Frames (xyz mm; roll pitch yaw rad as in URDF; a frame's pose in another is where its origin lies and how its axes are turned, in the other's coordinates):
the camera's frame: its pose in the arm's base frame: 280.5 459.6 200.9 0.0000 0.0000 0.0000
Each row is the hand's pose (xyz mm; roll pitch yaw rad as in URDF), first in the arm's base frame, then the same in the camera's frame.
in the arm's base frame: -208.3 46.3 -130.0 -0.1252 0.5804 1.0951
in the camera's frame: -488.8 -413.3 -330.9 -0.1252 0.5804 1.0951
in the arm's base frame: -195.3 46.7 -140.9 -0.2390 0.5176 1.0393
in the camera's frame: -475.8 -412.9 -341.8 -0.2390 0.5176 1.0393
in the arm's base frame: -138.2 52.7 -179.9 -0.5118 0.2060 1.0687
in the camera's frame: -418.7 -406.9 -380.8 -0.5118 0.2060 1.0687
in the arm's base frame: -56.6 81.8 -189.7 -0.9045 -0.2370 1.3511
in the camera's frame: -337.1 -377.8 -390.6 -0.9045 -0.2370 1.3511
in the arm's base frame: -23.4 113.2 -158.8 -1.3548 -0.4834 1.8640
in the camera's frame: -303.9 -346.4 -359.7 -1.3548 -0.4834 1.8640
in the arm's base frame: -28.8 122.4 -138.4 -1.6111 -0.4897 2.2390
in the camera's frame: -309.3 -337.2 -339.3 -1.6111 -0.4897 2.2390
